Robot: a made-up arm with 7 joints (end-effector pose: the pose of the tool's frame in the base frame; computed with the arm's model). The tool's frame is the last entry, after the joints.
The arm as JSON. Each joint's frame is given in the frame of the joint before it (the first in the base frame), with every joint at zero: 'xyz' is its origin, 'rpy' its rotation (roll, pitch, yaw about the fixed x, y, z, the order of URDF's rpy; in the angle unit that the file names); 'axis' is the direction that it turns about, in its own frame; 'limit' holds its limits. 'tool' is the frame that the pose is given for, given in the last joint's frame.
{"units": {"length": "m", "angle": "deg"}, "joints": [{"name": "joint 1", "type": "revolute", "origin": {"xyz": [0.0, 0.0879, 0.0], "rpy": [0.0, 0.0, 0.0]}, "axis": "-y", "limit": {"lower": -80.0, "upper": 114.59}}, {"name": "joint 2", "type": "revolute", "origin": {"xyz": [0.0, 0.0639, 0.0], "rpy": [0.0, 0.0, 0.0]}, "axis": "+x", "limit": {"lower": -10.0, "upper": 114.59}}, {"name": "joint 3", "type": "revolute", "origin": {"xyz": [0.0, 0.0, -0.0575], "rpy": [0.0, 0.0, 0.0]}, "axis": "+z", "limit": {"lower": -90.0, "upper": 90.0}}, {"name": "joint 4", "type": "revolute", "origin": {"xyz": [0.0, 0.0, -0.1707], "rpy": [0.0, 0.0, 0.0]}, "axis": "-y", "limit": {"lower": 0.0, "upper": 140.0}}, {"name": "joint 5", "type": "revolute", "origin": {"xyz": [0.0, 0.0, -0.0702], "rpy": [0.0, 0.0, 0.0]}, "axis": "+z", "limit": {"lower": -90.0, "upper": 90.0}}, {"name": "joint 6", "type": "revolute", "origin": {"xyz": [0.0, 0.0, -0.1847], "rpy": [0.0, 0.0, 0.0]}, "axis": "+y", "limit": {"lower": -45.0, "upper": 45.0}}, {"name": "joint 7", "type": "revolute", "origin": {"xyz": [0.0, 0.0, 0.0], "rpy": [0.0, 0.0, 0.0]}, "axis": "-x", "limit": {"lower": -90.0, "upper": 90.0}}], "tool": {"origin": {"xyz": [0.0, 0.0, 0.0], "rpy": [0.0, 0.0, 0.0]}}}
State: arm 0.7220 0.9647 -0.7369 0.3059 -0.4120 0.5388 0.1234
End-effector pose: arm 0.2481 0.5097 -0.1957 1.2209 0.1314 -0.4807
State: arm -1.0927 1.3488 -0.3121 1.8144 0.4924 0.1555 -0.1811
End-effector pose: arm 0.0099 0.2977 -0.2600 0.0481 -0.2764 -0.8679
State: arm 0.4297 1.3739 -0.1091 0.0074 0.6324 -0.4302 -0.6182
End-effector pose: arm 0.0412 0.6255 -0.0853 1.9478 -0.9663 0.8347
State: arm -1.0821 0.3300 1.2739 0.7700 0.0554 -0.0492 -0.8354
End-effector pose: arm -0.2706 0.4456 -0.2027 2.0054 0.2333 0.5730
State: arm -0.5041 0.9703 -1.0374 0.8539 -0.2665 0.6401 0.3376
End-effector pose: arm -0.0884 0.3848 -0.3625 0.2991 0.9493 -1.3266
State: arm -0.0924 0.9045 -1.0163 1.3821 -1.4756 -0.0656 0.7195
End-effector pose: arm 0.1001 0.2372 -0.3487 0.2694 0.3075 -2.6908
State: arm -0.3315 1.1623 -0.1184 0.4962 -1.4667 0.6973 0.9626
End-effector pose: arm 0.0512 0.5612 -0.2216 0.9453 1.5256 -0.7419
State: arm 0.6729 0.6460 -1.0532 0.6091 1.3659 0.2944 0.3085
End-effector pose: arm 0.3216 0.3138 -0.2877 -0.3373 -0.7040 0.1198
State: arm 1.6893 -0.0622 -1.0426 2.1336 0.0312 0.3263 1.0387
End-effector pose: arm 0.0670 -0.0398 0.1174 -0.0595 1.3785 2.4277
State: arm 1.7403 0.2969 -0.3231 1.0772 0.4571 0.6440 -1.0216
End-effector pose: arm 0.3136 0.1857 0.2696 0.5790 -1.9522 0.9049
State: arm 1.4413 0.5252 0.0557 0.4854 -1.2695 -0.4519 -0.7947
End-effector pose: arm 0.4013 0.3850 0.0675 2.0026 -2.0332 -0.2373
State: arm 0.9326 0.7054 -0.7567 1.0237 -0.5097 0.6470 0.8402
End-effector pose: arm 0.3928 0.2719 -0.0942 0.6043 -0.4391 -0.9580
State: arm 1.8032 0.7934 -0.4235 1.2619 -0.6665 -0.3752 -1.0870
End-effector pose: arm 0.2269 0.2997 0.2812 -1.3540 1.8839 -0.4087
